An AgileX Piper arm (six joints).
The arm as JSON. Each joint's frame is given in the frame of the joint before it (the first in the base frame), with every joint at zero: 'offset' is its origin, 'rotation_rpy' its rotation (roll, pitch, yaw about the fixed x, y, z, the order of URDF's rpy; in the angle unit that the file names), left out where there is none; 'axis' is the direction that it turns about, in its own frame. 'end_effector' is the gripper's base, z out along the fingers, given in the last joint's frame.
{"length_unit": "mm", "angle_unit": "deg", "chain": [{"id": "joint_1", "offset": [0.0, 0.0, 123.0], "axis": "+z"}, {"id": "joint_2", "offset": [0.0, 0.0, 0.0], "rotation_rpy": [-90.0, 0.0, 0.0], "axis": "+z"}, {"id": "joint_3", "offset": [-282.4, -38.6, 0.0], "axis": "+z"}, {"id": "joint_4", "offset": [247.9, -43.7, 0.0], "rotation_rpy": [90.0, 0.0, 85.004], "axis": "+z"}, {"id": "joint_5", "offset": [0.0, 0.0, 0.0], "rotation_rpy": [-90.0, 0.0, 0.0], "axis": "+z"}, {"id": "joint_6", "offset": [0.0, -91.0, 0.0], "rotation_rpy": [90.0, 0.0, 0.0], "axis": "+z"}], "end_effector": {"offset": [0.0, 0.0, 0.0]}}
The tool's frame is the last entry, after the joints.
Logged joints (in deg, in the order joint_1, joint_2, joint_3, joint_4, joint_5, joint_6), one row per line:
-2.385, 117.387, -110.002, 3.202, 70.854, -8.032
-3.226, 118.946, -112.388, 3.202, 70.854, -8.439
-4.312, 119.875, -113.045, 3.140, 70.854, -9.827
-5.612, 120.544, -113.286, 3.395, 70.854, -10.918
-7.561, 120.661, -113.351, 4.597, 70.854, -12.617
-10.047, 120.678, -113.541, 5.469, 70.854, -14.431
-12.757, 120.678, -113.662, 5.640, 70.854, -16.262
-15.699, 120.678, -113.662, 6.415, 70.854, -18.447
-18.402, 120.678, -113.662, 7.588, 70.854, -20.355
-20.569, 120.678, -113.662, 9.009, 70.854, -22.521
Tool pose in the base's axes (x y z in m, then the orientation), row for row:
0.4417, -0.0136, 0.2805, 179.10, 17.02, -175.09
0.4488, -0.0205, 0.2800, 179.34, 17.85, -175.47
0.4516, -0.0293, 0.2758, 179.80, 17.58, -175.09
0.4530, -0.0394, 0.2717, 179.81, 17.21, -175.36
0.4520, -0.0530, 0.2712, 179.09, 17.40, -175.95
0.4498, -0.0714, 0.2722, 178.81, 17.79, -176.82
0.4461, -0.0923, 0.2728, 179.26, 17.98, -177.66
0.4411, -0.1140, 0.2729, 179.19, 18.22, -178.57
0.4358, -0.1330, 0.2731, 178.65, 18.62, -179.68
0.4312, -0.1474, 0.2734, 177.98, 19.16, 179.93
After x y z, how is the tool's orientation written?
As angles about the fixed x, y, z axes (roll, pitch, yaw), in degrees.
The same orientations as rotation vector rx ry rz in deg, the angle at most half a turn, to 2 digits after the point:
-7.17, 162.86, 2.32
-6.56, 162.05, 1.94
-7.00, 162.29, 1.36
-6.63, 162.67, 1.27
-5.94, 162.52, 2.17
-4.77, 162.16, 2.39
-3.47, 161.99, 1.57
-2.20, 161.77, 1.47
-0.76, 161.37, 1.98
-0.38, 160.82, 2.82

